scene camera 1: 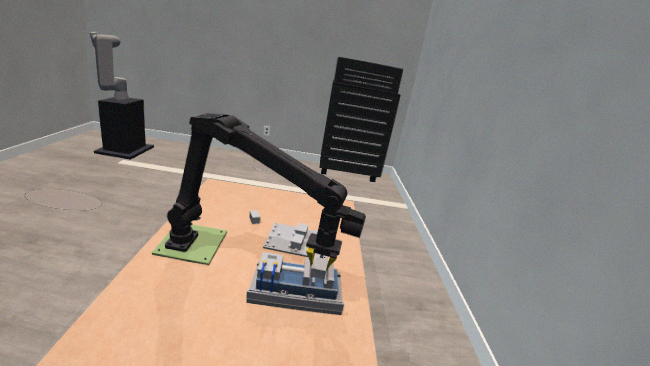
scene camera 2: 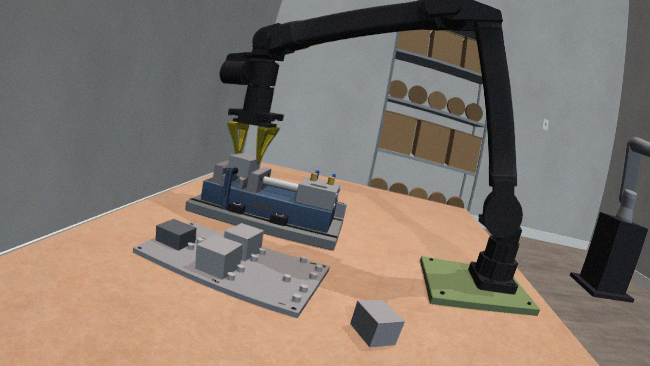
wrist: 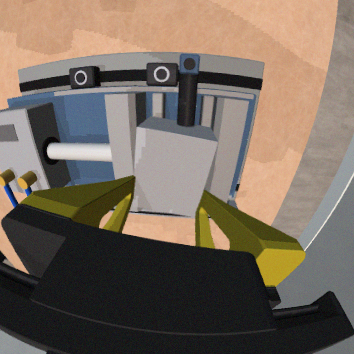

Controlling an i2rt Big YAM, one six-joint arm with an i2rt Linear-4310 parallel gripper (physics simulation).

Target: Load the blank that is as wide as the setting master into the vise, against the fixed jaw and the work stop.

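A light grey blank stands between the vise's jaws, rising above them. My gripper is shut on it, its yellow fingertips at two opposite sides. The fixed jaw is at the blank's right in the wrist view, the moving jaw at its left. The work stop's black rod reaches the blank's far face in the wrist view. The blank looks slightly turned; small gaps at the jaws cannot be judged. The vise has a blue body.
A grey pegged plate beside the vise bears two light grey blocks and a dark block. Another grey block lies loose. The arm stands on a green base plate.
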